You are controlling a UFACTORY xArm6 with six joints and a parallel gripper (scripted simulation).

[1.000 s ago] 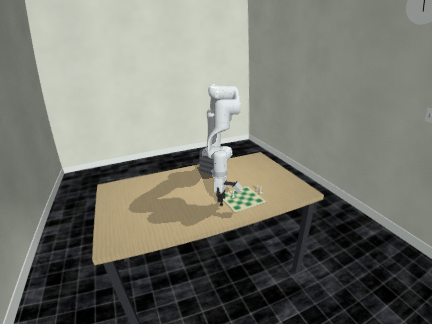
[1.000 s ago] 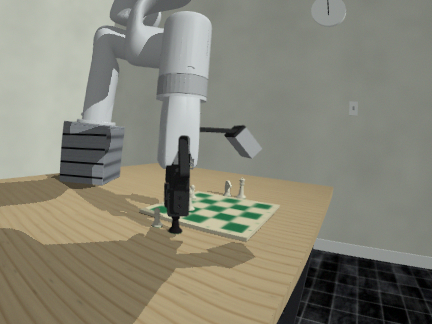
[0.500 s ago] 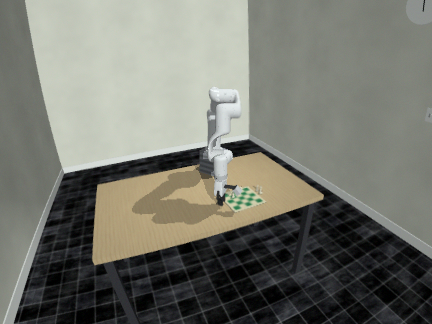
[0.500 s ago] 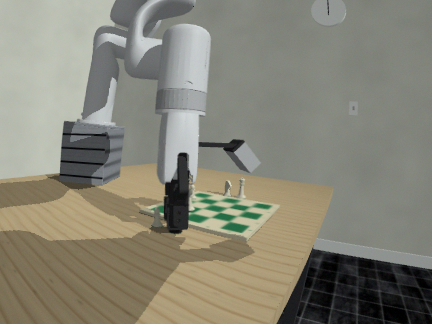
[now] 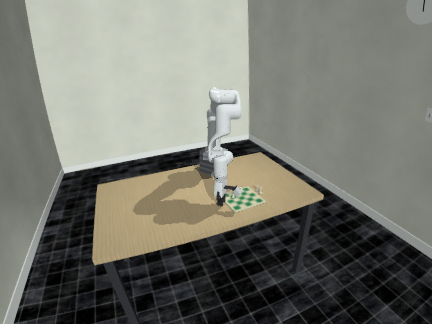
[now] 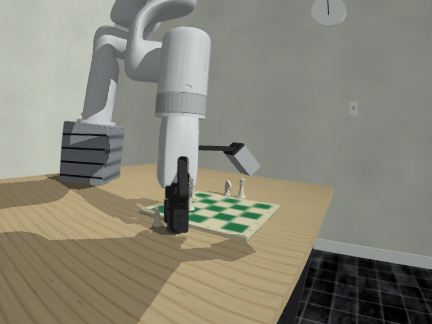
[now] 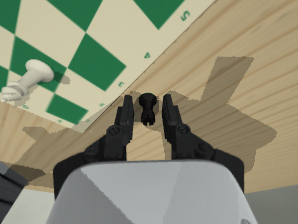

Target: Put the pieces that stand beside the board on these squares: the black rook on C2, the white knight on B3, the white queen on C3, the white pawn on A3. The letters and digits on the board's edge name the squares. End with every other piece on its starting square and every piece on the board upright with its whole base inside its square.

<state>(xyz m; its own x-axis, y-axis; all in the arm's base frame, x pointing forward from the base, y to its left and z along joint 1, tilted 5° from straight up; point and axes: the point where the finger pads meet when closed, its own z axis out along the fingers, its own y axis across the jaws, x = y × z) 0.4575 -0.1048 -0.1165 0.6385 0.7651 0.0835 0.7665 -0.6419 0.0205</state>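
Now: hand 10 mm above the black rook. Round my hand: chessboard (140 mm to the left, 20 mm below, 10 mm behind); white knight (90 mm to the left, 50 mm behind).
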